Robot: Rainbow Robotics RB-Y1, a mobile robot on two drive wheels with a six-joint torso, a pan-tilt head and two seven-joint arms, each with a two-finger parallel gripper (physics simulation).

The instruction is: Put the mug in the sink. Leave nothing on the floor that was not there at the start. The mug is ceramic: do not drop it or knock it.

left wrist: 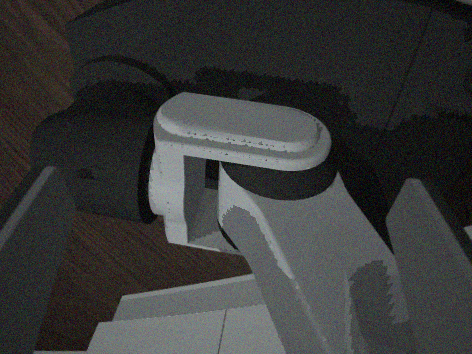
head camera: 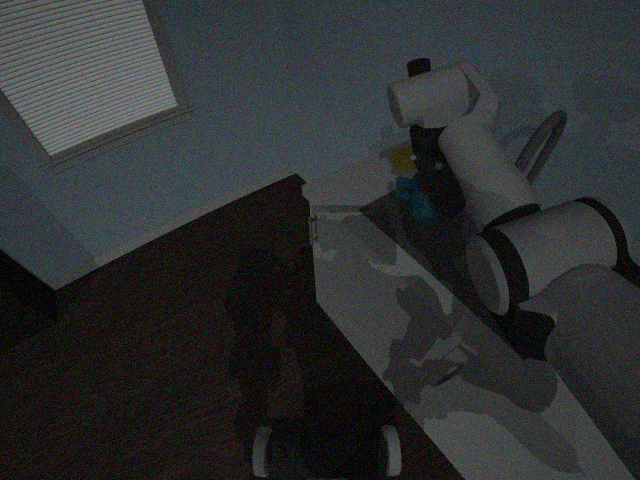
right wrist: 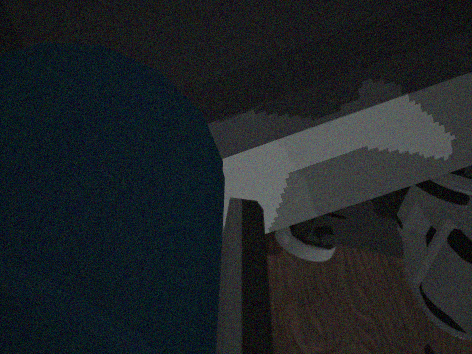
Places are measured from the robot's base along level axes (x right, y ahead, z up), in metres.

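Pixels of known places: left gripper, fingertip midpoint: (left wrist: 232,194) (right wrist: 448,352); right gripper, fingertip midpoint: (head camera: 441,214) (right wrist: 212,218); robot's base, origin of the base link: (head camera: 326,451).
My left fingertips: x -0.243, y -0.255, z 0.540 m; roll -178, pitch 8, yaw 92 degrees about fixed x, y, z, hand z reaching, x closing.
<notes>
Ahead of a thing's pixels: the offset from my left fingertips to its top centre. "spot": to the spot under its first point. Level surfaces: height alone.
The blue mug @(dx +0.460, dy +0.718, dz +0.568 m) (head camera: 424,209) (right wrist: 110,200) shows below the dark wrist in the head view, over the dark sink (head camera: 439,258) in the picture; its height above the basin floor cannot be told. It fills the left of the right wrist view. My right gripper (head camera: 433,193) (right wrist: 212,218) is shut on the mug; one finger shows beside it, the other is hidden behind it. Much of the sink is hidden by my right arm. My left gripper (left wrist: 232,194) is open, its fingers wide apart with nothing gripped; it does not show in the head view.
The curved faucet (head camera: 555,129) rises behind my right arm. A yellow object @(dx +0.532, dy +1.054, dz +0.416 m) (head camera: 403,159) is near the wall. The pale counter @(dz +0.371 m) (head camera: 351,188) borders the sink, above a pale cabinet front @(spot: dx +0.286, dy +0.829, dz +0.061 m) (head camera: 336,273). A pale robot link (left wrist: 240,120) crosses the left wrist view. Wooden floor @(dz -0.539 m) (head camera: 155,335) lies left.
</notes>
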